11 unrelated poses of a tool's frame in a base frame.
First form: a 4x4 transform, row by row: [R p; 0 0 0 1], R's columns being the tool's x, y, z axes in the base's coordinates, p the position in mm. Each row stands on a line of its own.
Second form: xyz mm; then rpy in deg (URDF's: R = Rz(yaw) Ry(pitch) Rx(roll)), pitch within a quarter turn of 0, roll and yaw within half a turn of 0. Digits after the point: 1 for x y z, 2 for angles.
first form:
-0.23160, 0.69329, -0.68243, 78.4
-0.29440, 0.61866, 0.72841, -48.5
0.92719, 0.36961, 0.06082, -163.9
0, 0, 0, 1
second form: 78.4, -48.5, -163.9, 80.66, -68.00, -128.19
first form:
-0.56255, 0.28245, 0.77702, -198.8
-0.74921, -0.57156, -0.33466, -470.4
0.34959, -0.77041, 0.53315, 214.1
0, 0, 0, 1
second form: -198.8, -470.4, 214.1, -55.32, -20.46, -126.90
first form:
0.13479, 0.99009, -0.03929, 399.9
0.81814, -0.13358, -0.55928, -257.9
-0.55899, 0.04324, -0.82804, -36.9
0, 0, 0, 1
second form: 399.9, -257.9, -36.9, 177.01, 33.99, 80.64
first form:
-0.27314, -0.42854, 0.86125, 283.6
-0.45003, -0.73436, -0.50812, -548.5
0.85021, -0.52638, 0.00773, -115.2
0, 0, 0, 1
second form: 283.6, -548.5, -115.2, -89.16, -58.24, -121.26
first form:
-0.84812, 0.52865, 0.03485, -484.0
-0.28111, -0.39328, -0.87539, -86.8
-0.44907, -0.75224, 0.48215, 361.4
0, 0, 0, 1
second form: -484.0, -86.8, 361.4, -57.34, 26.68, -161.66
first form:
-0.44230, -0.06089, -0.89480, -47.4
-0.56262, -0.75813, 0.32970, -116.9
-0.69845, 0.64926, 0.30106, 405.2
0, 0, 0, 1
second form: -47.4, -116.9, 405.2, 65.12, 44.30, -128.17
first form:
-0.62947, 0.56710, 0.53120, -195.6
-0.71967, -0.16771, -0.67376, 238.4
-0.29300, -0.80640, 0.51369, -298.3
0, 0, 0, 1
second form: -195.6, 238.4, -298.3, -57.50, 17.04, -131.18
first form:
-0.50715, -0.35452, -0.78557, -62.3
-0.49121, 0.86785, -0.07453, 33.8
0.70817, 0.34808, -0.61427, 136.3
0, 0, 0, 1
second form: -62.3, 33.8, 136.3, 150.46, -45.09, -135.91
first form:
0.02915, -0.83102, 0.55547, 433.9
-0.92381, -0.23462, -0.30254, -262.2
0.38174, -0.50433, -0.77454, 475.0
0, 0, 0, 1
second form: 433.9, -262.2, 475.0, -146.93, -22.44, -88.19
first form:
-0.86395, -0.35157, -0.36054, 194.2
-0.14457, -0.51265, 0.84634, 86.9
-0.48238, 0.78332, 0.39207, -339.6
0, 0, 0, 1
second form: 194.2, 86.9, -339.6, 63.41, 28.84, -170.50
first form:
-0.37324, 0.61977, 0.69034, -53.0
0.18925, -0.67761, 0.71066, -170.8
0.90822, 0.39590, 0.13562, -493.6
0, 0, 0, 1
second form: -53.0, -170.8, -493.6, 71.09, -65.26, 153.11
